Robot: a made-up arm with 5 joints.
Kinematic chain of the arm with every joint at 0, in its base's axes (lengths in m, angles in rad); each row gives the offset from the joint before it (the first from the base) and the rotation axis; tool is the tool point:
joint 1: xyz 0 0 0.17 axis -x
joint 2: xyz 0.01 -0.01 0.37 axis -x
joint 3: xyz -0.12 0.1 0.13 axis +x
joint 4: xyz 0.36 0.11 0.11 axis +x
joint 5: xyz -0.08 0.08 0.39 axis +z
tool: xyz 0 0.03 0.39
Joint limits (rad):
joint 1: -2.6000..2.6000
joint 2: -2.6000..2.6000
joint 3: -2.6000..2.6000
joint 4: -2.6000..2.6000
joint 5: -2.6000..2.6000
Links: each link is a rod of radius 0.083 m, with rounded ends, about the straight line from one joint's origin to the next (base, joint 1, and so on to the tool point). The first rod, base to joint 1, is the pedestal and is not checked.
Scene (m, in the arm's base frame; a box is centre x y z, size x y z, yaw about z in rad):
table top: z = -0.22
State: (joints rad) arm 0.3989 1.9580 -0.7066 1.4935 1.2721
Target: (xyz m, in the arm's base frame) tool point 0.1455 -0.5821 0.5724
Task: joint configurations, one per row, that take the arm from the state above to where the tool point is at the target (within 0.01 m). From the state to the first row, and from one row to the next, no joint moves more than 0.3 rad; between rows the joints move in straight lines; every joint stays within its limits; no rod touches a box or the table.
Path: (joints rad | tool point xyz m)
1: 0.2246 1.8064 -0.5021 1.7479 1.1930 | 0.1421 0.7332 0.7197
2: 0.0502 1.6548 -0.2976 2.0023 1.1139 | 0.1431 0.2714 1.0576
3: -0.1241 1.5032 -0.0931 2.2567 1.0347 | 0.1442 -0.2723 0.9833
4: -0.2985 1.3516 0.1114 2.5111 0.9556 | 0.1455 -0.5821 0.5723

